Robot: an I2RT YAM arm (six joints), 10 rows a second.
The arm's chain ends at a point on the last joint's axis. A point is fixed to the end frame.
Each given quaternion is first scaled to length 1.
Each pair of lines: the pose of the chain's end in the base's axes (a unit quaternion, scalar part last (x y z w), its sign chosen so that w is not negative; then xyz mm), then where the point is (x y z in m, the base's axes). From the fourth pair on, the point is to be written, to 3 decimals.
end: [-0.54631 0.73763 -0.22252 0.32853 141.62 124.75 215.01]
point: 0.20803 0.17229 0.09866
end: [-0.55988 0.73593 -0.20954 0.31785 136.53 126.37 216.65]
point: 0.19760 0.17529 0.09798
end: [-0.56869 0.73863 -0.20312 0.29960 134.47 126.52 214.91]
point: 0.19049 0.17396 0.09318
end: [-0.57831 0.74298 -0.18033 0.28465 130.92 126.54 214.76]
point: 0.179 0.176 0.091
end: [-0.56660 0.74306 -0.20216 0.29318 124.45 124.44 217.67]
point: 0.179 0.171 0.095
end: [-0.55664 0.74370 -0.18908 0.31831 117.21 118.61 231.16]
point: 0.175 0.172 0.113
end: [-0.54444 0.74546 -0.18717 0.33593 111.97 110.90 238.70]
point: 0.174 0.167 0.124
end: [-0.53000 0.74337 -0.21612 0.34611 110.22 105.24 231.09]
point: 0.180 0.156 0.118
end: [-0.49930 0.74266 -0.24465 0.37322 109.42 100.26 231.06]
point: 0.191 0.148 0.125
